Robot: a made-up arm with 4 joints.
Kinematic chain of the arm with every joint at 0, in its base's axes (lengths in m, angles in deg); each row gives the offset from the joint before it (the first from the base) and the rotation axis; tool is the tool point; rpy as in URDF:
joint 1: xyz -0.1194 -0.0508 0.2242 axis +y
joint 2: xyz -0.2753 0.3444 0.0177 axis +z
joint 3: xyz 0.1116 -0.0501 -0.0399 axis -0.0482 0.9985 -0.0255
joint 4: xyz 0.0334 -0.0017 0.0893 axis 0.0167 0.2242 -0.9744
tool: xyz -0.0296 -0.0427 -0.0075 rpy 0 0 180
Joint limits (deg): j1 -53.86..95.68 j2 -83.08..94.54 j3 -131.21..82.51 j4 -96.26..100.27
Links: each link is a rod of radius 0.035 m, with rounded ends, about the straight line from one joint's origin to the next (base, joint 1, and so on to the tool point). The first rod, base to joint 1, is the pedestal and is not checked.
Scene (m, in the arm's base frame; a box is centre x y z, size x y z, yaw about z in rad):
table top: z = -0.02
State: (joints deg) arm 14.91 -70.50 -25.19 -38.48
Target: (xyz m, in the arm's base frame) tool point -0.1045 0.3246 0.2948
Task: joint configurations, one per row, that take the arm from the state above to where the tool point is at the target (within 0.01 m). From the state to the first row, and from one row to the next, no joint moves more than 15 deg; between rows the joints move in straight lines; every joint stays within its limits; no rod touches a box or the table.
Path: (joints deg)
1: 22.20 -55.87 -19.53 -44.29
2: 29.49 -41.24 -13.87 -50.11
3: 36.78 -26.61 -8.21 -55.92
4: 44.07 -11.97 -2.55 -61.74
5: 51.36 2.66 3.11 -67.55
6: 58.65 17.29 8.78 -73.37
7: 65.94 31.92 14.44 -79.18

